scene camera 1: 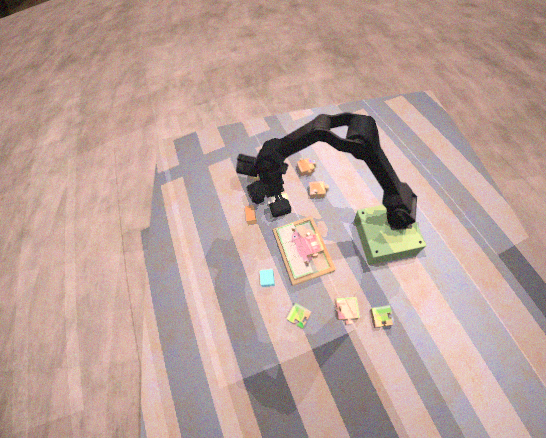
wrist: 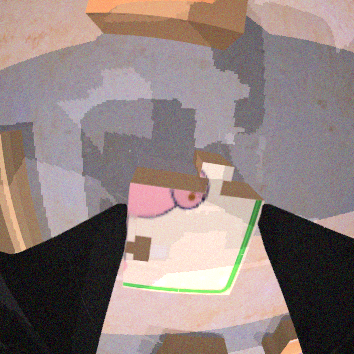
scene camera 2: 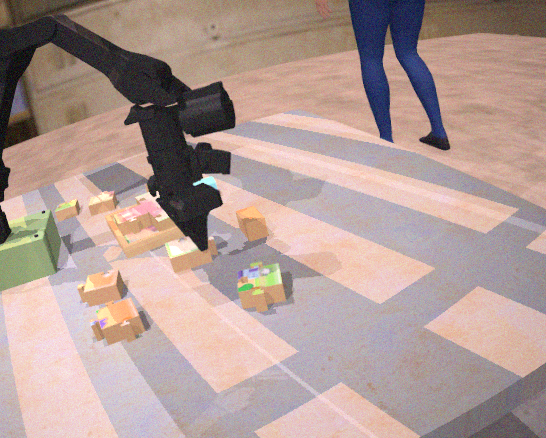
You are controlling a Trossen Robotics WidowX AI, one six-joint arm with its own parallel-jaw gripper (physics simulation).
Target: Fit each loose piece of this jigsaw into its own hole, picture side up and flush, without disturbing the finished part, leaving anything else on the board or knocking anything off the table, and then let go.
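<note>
My gripper [scene camera 2: 198, 242] [wrist: 194, 214] is shut on a white corner piece [scene camera 2: 179, 250] [wrist: 190, 245] with a pink patch and green edge line, picture side up; its fingers meet two opposite sides. Whether it touches the table is unclear. The wooden-framed board [scene camera 1: 313, 277] [scene camera 2: 145, 247] holds a pink figure and lies beside the gripper. A pink and green piece [scene camera 1: 347, 308] [scene camera 2: 102, 203] and two green pieces, one left [scene camera 1: 299, 315] and one right [scene camera 1: 382, 316], lie beyond the board. Two orange knobbed pieces, one [scene camera 1: 306, 166] [scene camera 2: 120, 318] and another [scene camera 1: 318, 189] [scene camera 2: 103, 287], lie apart.
A green and purple piece [scene camera 2: 262, 286] lies near the gripper. An orange block [scene camera 1: 250, 215] [scene camera 2: 252, 223] [wrist: 170, 21] and a cyan block [scene camera 1: 267, 277] [scene camera 2: 206, 182] stand beside the board. The arm's base stands on a green box [scene camera 1: 392, 245] [scene camera 2: 30, 252].
</note>
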